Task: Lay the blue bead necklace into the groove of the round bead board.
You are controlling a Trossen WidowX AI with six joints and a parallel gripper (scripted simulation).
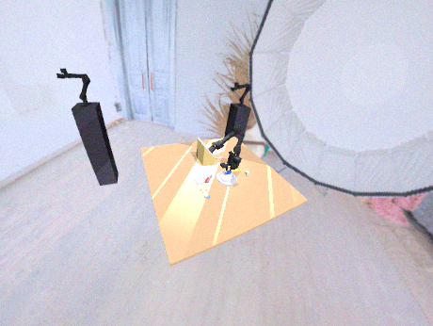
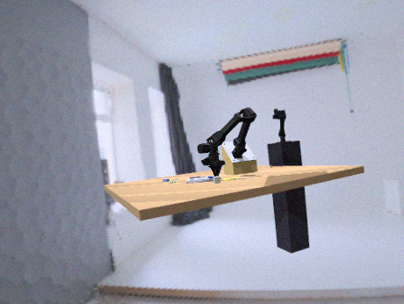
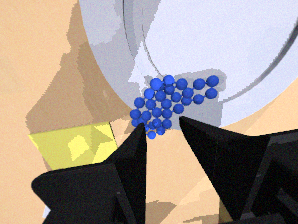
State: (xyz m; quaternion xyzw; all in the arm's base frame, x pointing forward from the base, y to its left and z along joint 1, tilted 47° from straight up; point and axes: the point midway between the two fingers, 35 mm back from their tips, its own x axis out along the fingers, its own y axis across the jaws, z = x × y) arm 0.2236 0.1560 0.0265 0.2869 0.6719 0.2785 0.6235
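The round bead board lies 80 mm ahead of my gripper tip, 60 mm to the right of it and 10 mm below it. Also, from my gripper tip: yellow flat piece 50 mm behind, 100 mm to the left, 20 mm below; grey-white stick 90 mm behind, 170 mm to the left, 10 mm below; white cylinder 80 mm ahead, 180 mm to the left.
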